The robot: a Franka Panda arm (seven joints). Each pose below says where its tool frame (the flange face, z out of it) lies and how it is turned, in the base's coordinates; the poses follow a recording.
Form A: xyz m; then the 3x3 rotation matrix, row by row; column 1 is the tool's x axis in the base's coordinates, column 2 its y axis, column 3 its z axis. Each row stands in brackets.
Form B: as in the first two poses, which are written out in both.
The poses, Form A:
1: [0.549 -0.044 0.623], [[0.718 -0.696 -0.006], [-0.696 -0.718 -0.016], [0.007 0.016 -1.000]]
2: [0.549 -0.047 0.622], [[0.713 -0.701 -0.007], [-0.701 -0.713 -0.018], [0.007 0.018 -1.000]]
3: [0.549 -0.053 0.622], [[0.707 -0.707 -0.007], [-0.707 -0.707 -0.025], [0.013 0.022 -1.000]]
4: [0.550 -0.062 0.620], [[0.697 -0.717 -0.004], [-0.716 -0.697 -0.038], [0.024 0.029 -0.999]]
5: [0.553 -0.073 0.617], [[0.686 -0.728 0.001], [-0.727 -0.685 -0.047], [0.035 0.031 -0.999]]
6: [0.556 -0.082 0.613], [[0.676 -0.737 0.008], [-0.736 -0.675 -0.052], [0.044 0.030 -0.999]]
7: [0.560 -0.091 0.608], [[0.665 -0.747 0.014], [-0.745 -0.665 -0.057], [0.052 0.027 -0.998]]
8: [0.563 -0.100 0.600], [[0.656 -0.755 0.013], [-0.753 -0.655 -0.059], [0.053 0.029 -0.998]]
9: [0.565 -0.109 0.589], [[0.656 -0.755 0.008], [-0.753 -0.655 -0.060], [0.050 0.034 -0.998]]
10: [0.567 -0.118 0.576], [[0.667 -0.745 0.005], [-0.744 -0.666 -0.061], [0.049 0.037 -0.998]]
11: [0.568 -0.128 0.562], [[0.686 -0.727 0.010], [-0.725 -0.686 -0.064], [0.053 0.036 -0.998]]
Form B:
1: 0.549 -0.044 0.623 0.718 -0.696 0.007 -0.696 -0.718 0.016
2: 0.549 -0.047 0.622 0.713 -0.701 0.007 -0.701 -0.713 0.018
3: 0.549 -0.053 0.622 0.707 -0.707 0.013 -0.707 -0.707 0.022
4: 0.550 -0.062 0.620 0.697 -0.716 0.024 -0.717 -0.697 0.029
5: 0.553 -0.073 0.617 0.686 -0.727 0.035 -0.728 -0.685 0.031
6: 0.556 -0.082 0.613 0.676 -0.736 0.044 -0.737 -0.675 0.030
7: 0.560 -0.091 0.608 0.665 -0.745 0.052 -0.747 -0.665 0.027
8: 0.563 -0.100 0.600 0.656 -0.753 0.053 -0.755 -0.655 0.029
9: 0.565 -0.109 0.589 0.656 -0.753 0.050 -0.755 -0.655 0.034
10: 0.567 -0.118 0.576 0.667 -0.744 0.049 -0.745 -0.666 0.037
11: 0.568 -0.128 0.562 0.686 -0.725 0.053 -0.727 -0.686 0.036
